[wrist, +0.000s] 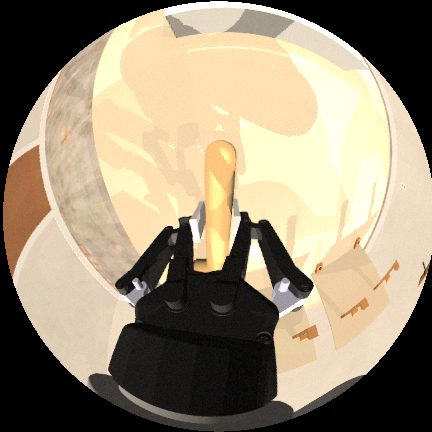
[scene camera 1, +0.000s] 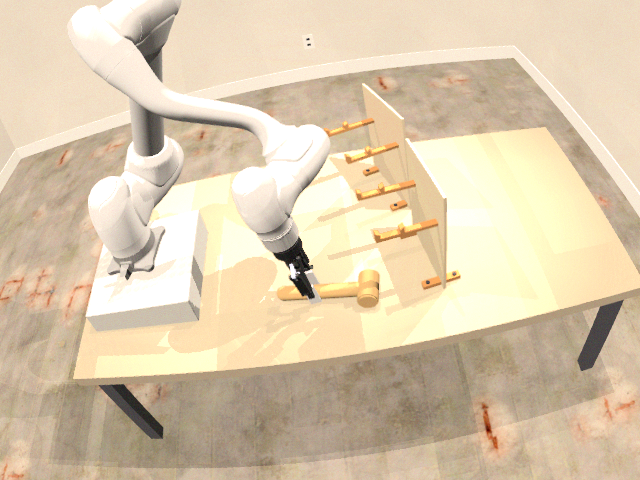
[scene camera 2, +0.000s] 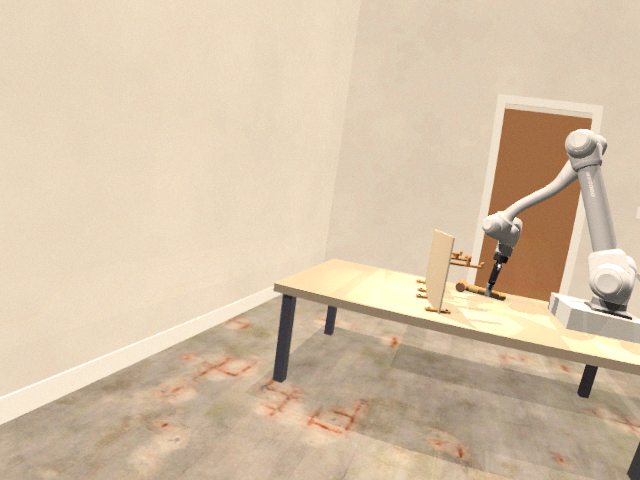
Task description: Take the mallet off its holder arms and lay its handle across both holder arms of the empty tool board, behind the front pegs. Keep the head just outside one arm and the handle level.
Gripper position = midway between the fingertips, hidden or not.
The gripper point(scene camera 1: 316, 294) grips a wooden mallet point(scene camera 1: 366, 290), which still rests on the table.
